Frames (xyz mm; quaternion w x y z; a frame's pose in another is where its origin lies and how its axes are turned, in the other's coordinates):
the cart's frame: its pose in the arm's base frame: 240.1 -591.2 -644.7 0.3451 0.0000 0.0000 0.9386
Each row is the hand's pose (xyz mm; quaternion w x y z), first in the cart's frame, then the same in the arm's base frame.
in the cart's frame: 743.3 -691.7 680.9 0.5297 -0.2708 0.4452 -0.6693
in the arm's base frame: 121.9 417.3 36.2 0.8109 -0.5113 -0.1005 0.2662
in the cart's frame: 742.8 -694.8 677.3 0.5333 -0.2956 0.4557 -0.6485
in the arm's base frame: 124.3 419.3 32.6 0.7927 -0.5297 -0.1202 0.2767
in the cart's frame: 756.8 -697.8 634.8 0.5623 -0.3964 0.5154 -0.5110
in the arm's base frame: 115.6 430.6 -9.9 0.6736 -0.6205 -0.1942 0.3514
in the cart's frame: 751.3 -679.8 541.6 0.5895 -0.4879 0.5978 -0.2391
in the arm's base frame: 108.1 413.4 -103.1 0.4278 -0.7294 -0.2516 0.4708
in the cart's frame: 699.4 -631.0 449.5 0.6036 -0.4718 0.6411 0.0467
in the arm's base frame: 116.0 342.6 -195.2 0.1645 -0.7645 -0.2216 0.5826
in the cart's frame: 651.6 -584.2 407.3 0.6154 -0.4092 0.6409 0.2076
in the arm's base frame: 122.1 276.0 -237.4 0.0175 -0.7427 -0.1629 0.6492
